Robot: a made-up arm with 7 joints.
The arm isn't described. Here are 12 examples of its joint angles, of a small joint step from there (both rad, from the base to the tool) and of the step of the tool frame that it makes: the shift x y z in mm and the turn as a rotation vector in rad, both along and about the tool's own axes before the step.
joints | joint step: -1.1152 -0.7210 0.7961 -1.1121 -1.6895 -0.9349 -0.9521 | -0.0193 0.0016 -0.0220 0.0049 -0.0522 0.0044 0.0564
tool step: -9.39 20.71 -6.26 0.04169 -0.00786 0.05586
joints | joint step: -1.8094 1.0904 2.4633 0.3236 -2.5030 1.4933 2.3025 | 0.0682 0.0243 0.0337 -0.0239 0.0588 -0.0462 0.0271
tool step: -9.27 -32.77 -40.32 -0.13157 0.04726 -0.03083
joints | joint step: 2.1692 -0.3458 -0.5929 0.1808 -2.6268 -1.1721 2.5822 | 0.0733 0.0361 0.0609 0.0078 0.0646 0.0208 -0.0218
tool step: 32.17 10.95 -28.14 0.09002 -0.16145 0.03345
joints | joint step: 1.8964 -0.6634 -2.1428 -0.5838 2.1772 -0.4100 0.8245 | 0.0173 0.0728 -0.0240 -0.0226 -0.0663 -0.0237 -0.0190
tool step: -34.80 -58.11 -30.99 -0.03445 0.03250 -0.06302
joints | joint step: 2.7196 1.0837 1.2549 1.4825 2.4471 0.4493 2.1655 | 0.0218 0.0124 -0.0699 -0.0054 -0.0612 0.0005 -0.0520
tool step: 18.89 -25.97 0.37 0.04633 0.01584 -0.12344
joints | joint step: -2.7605 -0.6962 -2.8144 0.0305 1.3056 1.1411 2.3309 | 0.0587 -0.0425 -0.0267 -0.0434 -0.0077 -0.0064 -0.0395
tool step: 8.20 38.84 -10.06 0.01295 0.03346 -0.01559
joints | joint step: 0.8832 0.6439 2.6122 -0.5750 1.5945 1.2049 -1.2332 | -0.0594 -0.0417 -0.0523 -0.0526 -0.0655 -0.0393 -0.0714
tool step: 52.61 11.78 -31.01 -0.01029 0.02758 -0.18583
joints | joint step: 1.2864 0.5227 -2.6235 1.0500 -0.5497 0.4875 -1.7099 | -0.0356 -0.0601 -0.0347 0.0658 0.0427 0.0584 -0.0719
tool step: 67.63 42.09 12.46 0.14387 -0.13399 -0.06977
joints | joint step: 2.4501 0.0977 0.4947 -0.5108 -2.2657 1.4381 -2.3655 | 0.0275 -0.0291 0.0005 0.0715 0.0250 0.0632 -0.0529
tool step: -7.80 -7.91 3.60 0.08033 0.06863 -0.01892
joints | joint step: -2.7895 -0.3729 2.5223 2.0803 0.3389 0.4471 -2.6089 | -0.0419 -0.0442 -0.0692 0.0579 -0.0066 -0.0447 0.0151
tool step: 57.01 5.09 7.13 -0.03539 -0.13773 0.02724
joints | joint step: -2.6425 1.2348 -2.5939 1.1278 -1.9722 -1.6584 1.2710 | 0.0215 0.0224 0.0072 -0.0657 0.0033 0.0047 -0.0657
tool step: -26.77 25.76 18.01 0.05436 0.10250 -0.11292
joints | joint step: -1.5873 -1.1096 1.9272 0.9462 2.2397 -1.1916 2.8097 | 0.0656 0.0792 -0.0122 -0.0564 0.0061 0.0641 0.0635
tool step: -57.22 -62.25 -26.83 0.00551 -0.04292 0.23538
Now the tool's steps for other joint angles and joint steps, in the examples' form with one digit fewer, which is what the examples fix.
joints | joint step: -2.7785 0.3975 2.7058 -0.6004 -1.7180 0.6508 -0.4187 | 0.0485 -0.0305 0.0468 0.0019 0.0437 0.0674 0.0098
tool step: 34.4 -3.4 41.0 -0.0264 -0.1716 -0.0257
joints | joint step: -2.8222 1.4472 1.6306 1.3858 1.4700 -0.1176 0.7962 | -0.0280 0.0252 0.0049 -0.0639 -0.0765 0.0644 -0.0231
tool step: 32.7 -25.5 32.1 -0.0379 -0.0143 -0.1207
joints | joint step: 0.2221 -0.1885 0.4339 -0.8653 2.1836 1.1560 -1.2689 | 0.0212 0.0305 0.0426 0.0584 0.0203 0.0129 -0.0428
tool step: -34.1 -31.2 21.2 0.0116 0.0667 0.0595
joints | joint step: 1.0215 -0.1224 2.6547 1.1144 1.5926 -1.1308 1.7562 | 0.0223 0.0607 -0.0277 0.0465 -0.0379 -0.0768 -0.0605
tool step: 38.8 -16.0 8.3 0.0367 -0.0549 -0.0903
